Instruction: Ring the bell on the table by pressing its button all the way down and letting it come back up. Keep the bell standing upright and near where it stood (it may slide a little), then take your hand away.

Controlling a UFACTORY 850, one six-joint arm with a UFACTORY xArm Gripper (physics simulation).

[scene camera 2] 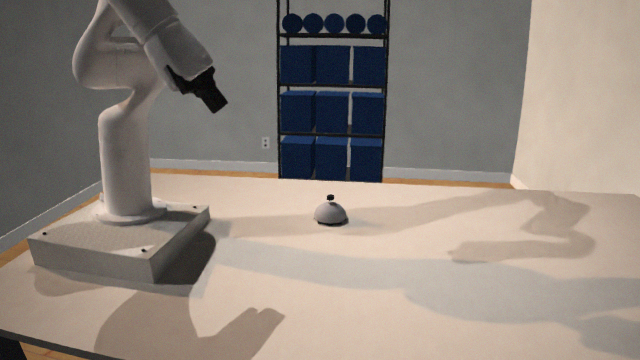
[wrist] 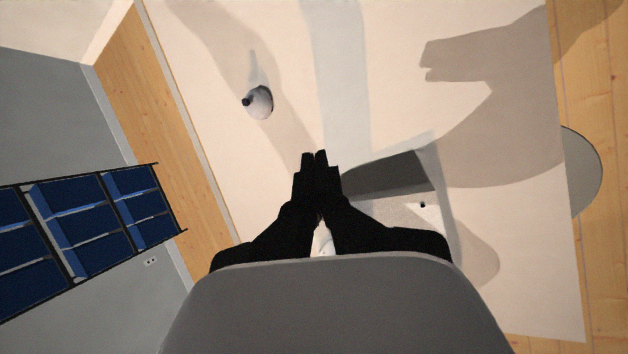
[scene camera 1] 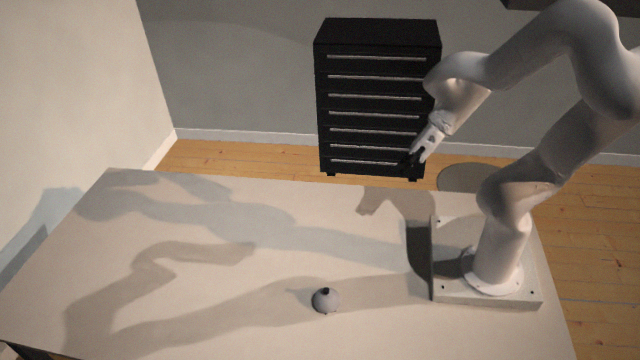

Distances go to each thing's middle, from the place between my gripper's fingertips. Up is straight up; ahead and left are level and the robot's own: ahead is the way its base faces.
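Labels:
Grey domed bell [wrist: 260, 107]: 220 mm ahead of my hand, 220 mm to the left of it, 290 mm below it.

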